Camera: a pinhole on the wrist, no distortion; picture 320 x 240 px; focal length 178.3 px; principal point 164.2 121.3 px. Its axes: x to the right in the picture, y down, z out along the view. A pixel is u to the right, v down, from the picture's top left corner.
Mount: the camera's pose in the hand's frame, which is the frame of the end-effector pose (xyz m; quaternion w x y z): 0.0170 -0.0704 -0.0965 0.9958 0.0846 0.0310 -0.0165
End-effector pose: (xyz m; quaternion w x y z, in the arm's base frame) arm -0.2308 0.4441 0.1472 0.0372 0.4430 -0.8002 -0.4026
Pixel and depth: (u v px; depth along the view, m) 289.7 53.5 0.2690
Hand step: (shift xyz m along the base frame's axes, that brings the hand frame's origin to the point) -0.0388 -0.1390 -0.3085
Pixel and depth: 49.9 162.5 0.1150
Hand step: 0.0606 0.0343 -0.0447
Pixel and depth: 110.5 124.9 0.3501
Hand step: 0.0156 0.1722 -0.2334
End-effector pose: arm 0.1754 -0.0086 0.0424 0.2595 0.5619 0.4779 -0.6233
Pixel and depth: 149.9 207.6 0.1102
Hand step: -0.0448 -0.0006 -0.0067
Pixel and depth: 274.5 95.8 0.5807
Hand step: -0.5173 -0.1952 -0.3449
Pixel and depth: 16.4 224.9 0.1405
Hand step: -0.0170 -0.0703 0.0809
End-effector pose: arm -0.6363 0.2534 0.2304 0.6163 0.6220 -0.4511 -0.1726
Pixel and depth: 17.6 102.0 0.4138
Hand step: -0.3493 0.0042 -0.3227
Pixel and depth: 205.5 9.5 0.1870
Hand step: 0.0617 -0.1279 -0.1908
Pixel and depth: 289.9 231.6 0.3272
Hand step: -0.0656 -0.3503 0.1113
